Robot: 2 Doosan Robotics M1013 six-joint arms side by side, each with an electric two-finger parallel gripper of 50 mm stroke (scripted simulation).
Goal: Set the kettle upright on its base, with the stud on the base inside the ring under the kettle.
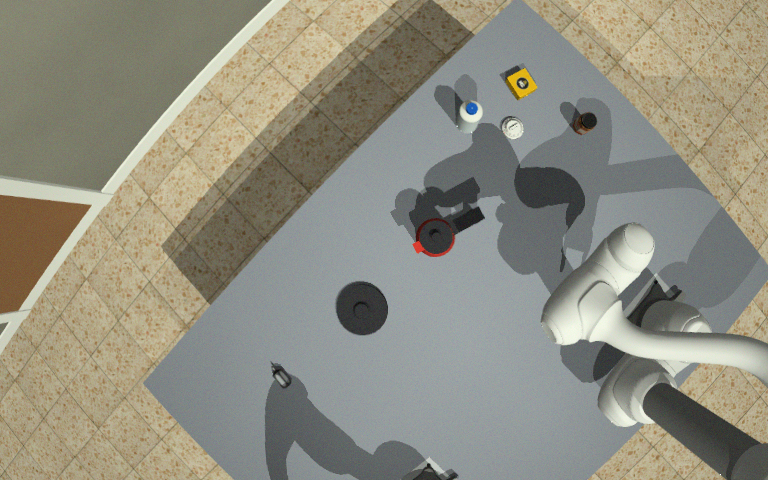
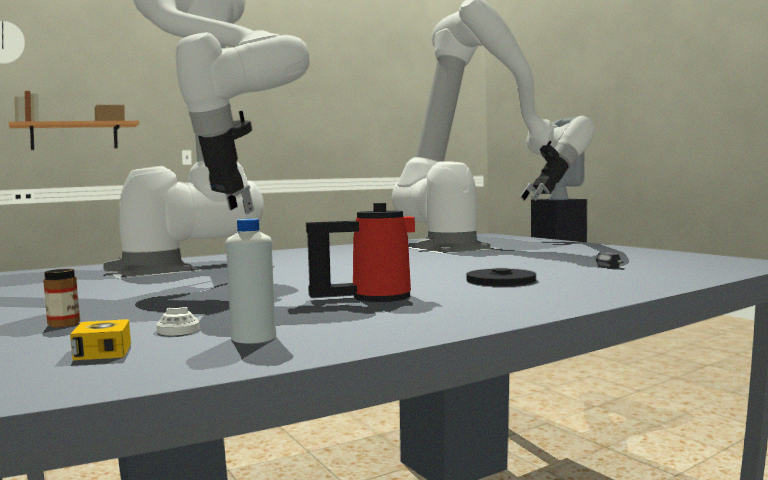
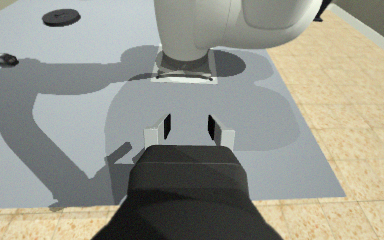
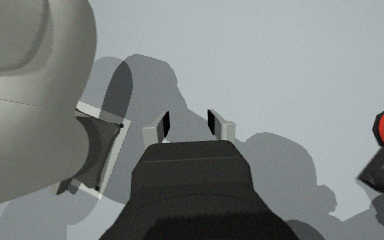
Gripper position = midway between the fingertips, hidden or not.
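Note:
There's a round black base (image 1: 362,309), and you'd find that base in image 2 (image 2: 497,276) too, but in image 4 it's out of frame. There's also a white round part (image 2: 176,321), and in image 3 that part is out of frame. As for the grippers, the left gripper (image 2: 527,198) is visible in image 3 (image 3: 189,122) as well, while the right gripper (image 2: 241,210) can be seen in image 4 (image 4: 188,118) too.

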